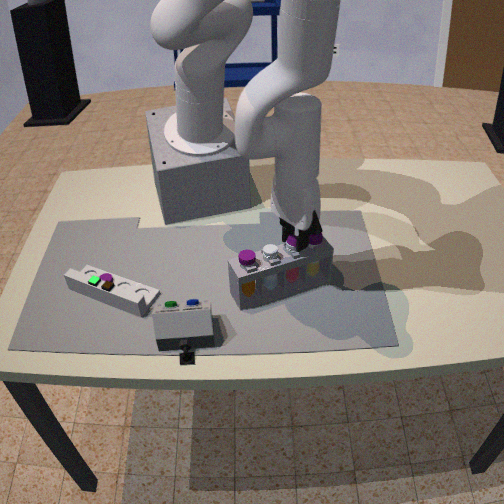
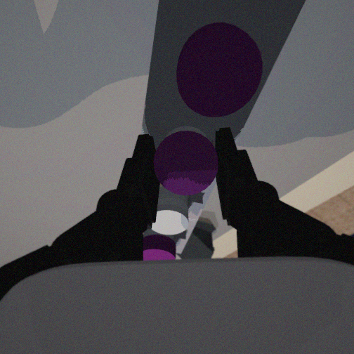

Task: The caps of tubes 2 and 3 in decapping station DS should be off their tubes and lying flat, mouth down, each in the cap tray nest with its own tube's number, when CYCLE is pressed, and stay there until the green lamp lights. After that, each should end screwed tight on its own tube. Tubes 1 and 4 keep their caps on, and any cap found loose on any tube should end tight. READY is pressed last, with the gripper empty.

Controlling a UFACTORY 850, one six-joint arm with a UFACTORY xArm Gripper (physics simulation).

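The decapping station (image 1: 235, 285) holds tubes in a row. Its leftmost tube has a purple cap (image 1: 247, 257) (image 2: 159, 252). The second tube shows a white top (image 1: 270, 251) (image 2: 170, 222) with no purple cap. My gripper (image 1: 296, 241) (image 2: 185, 152) is shut on the purple cap (image 1: 291, 242) (image 2: 186, 162) of the third tube. That cap is at the tube's neck; whether it is seated or slightly raised cannot be told. The rightmost cap (image 1: 315, 239) (image 2: 219, 69) is purple and on its tube. A purple cap (image 1: 106, 277) lies in the second nest from the left of the cap tray (image 1: 107, 296).
The cap tray bears a bright green square (image 1: 94, 280) and a dark brown square (image 1: 107, 285). Its other nests hold no cap. A grey box (image 1: 182, 322) with a green button (image 1: 171, 303) and a blue button (image 1: 193, 302) stands between tray and station on the grey mat (image 1: 200, 260).
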